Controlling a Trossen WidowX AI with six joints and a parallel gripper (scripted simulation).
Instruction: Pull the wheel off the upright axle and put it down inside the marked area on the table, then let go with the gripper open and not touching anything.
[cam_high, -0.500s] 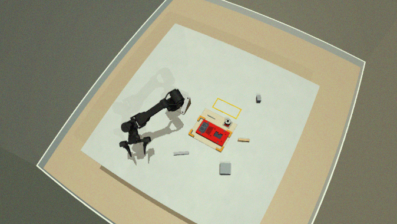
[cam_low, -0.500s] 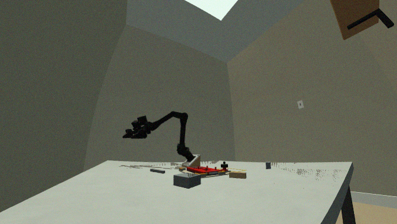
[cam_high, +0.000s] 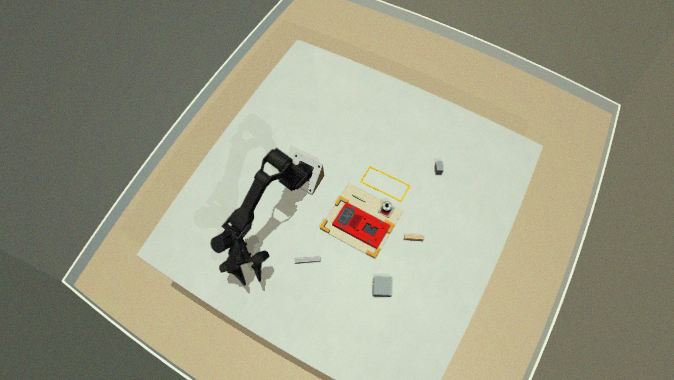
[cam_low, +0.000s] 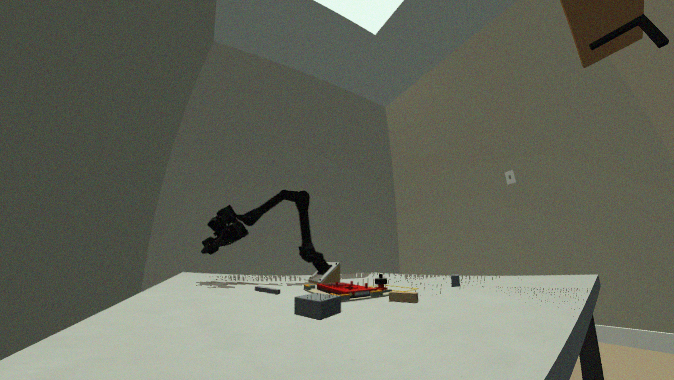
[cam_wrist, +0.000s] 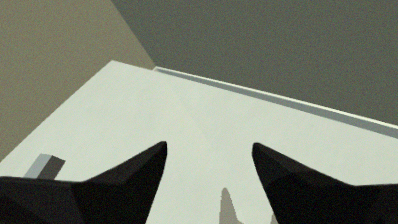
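Right now the tan bar is 470 mm to the left of my gripper tip, 420 mm ahead of it and 110 mm below it. Round my gripper tip: small grey cube 800 mm to the left, 380 mm ahead, 110 mm below; then flat grey bar 200 mm to the left, 120 mm below, 100 mm ahead.
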